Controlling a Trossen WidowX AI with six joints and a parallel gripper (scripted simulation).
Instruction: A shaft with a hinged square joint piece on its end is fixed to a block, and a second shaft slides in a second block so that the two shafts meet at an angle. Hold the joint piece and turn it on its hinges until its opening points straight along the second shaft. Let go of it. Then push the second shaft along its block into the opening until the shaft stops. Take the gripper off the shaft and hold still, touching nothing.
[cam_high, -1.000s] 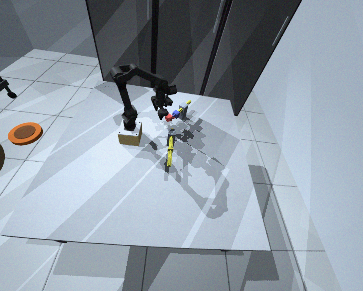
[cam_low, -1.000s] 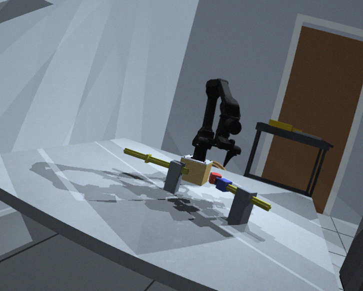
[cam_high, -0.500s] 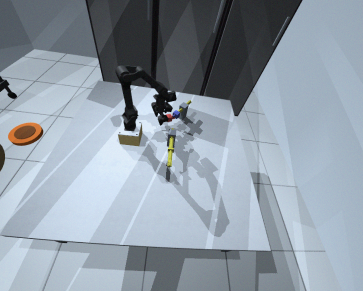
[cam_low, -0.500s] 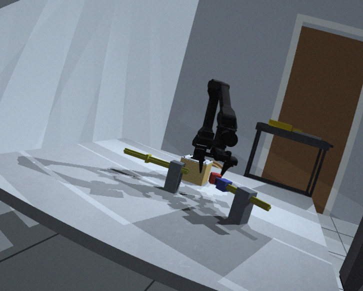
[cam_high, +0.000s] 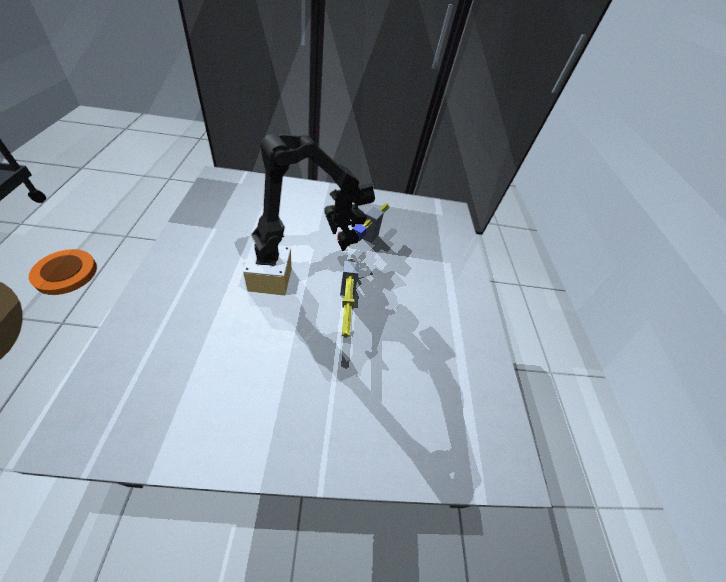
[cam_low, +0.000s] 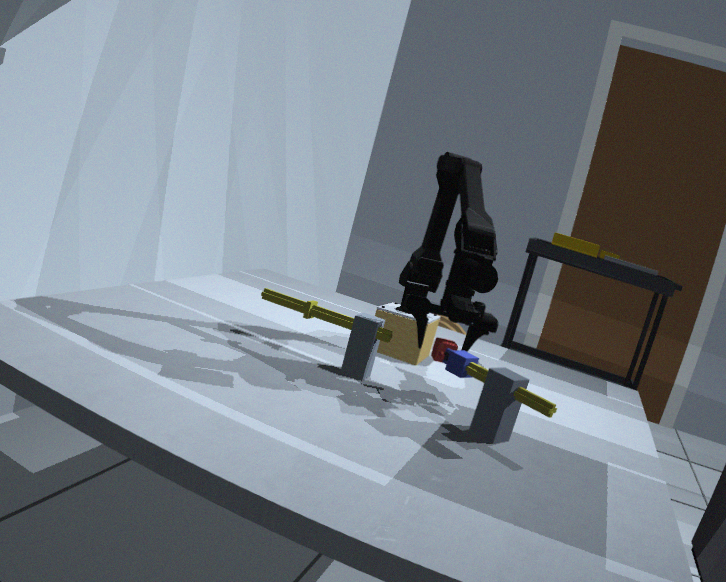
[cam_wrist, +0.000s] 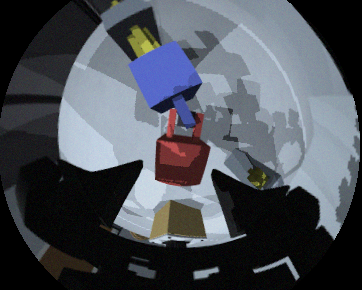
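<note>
Now: gripper tip 20 mm short of the red joint piece, 10 mm to the right of it and 10 mm below it.
</note>
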